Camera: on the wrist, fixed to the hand. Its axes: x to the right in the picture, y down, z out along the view.
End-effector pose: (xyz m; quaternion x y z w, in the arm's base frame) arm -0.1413 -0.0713 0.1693 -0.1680 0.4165 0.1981 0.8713
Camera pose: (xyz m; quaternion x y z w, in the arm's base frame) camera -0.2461 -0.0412 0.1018 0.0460 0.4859 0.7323 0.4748
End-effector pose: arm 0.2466 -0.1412 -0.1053 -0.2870 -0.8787 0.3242 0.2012
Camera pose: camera 0.3306 -0.0447 -0.0962 0.8310 0.4869 -0.2690 0.0008
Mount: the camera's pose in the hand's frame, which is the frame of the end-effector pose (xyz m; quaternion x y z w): -0.0006 0.0855 -0.0956 -0.0889 0.0935 0.6448 0.7534
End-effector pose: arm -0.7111 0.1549 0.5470 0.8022 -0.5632 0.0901 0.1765
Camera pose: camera -0.7861 0.1663 0.6504 0.2171 -0.9331 0.2066 0.1989
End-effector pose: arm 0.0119 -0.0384 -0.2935 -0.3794 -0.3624 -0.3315 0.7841
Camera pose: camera 0.1098 -0.0760 -0.3673 -0.5582 0.0744 0.1881 0.8046
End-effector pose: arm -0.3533 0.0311 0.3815 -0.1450 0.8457 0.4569 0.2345
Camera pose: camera -0.4173 -0.0031 0.4872 -0.3725 -0.7120 -0.5571 0.2099
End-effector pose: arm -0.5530 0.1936 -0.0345 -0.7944 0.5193 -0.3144 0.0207
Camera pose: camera -0.6724 0.1829 0.0111 -0.2361 0.9333 -0.2516 0.0991
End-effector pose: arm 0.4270 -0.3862 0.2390 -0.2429 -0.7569 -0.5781 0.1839
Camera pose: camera 0.4769 -0.4602 0.3311 -0.6334 -0.3450 -0.4070 0.5605
